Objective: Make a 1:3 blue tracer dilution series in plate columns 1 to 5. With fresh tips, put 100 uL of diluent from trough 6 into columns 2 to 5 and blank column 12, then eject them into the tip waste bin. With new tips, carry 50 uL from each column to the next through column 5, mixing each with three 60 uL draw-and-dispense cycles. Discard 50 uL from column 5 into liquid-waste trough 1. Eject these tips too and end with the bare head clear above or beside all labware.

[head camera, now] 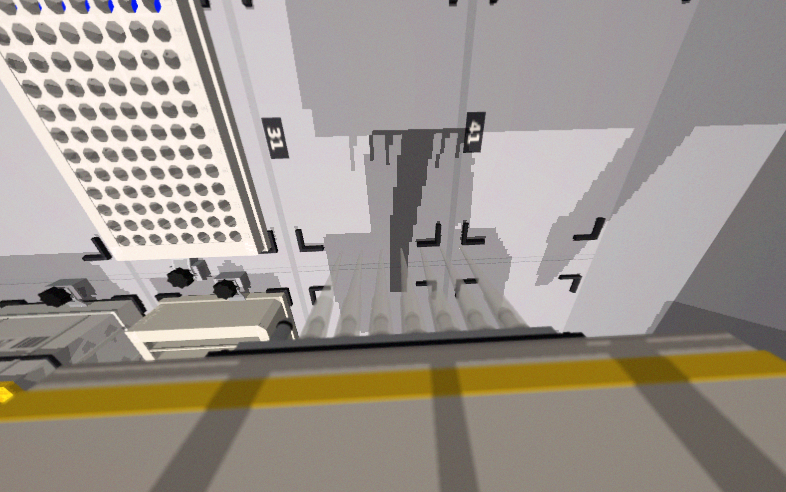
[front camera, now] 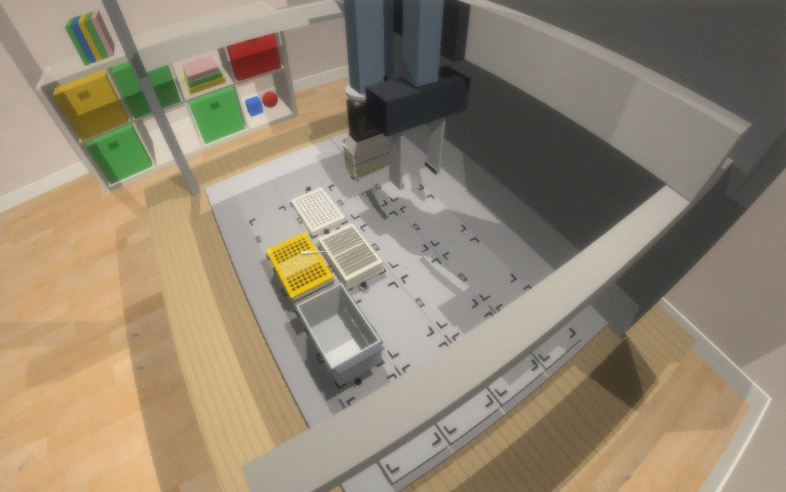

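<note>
The eight-channel head [front camera: 366, 155] hangs over the rear deck, right of the white plate [front camera: 317, 210] [head camera: 133, 133]. Slender translucent tips [front camera: 372, 184] [head camera: 411, 307] are fitted below it, clear of the labware. Blue shows in the plate's end column at the top of the head view; liquid in other wells cannot be made out. The cream trough block [front camera: 350, 255] [head camera: 203, 316] stands in front of the plate. The yellow tip rack [front camera: 299, 265] has tips in its middle columns and dark holes at both ends. The grey waste bin [front camera: 339, 327] stands nearest. The plate gripper [front camera: 415, 177] is open, nothing between its fingers.
A loose white tip [front camera: 312, 252] lies across the rack's edge toward the trough block. Black knobs [head camera: 180, 277] [head camera: 225, 288] stand between plate and troughs. A pale gantry beam [front camera: 464, 342] crosses the near side. Deck labels 31 [head camera: 274, 138] and 41 [head camera: 474, 132] show.
</note>
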